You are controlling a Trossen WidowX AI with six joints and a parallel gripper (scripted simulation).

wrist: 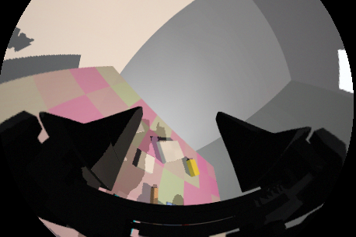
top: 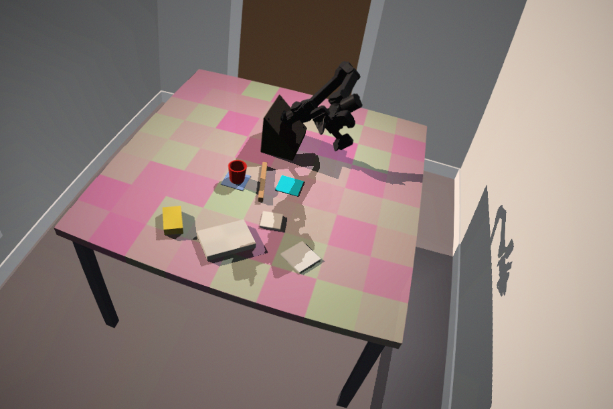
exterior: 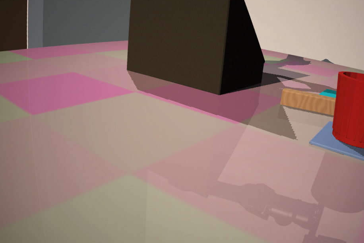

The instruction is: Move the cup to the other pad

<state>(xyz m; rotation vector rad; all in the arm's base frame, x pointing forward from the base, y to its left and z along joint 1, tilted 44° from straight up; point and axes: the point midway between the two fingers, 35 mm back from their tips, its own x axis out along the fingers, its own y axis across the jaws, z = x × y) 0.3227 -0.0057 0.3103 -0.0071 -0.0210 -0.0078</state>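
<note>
Now: the red cup 50 mm behind my gripper tip, 340 mm to the right of it and 280 mm below it. From my gripper tip the other things lie so: cyan pad (90 mm behind, 120 mm to the right, 330 mm below); then wooden bar (70 mm behind, 230 mm to the right, 320 mm below); then yellow block (250 mm ahead, 490 mm to the right, 300 mm below).
</note>
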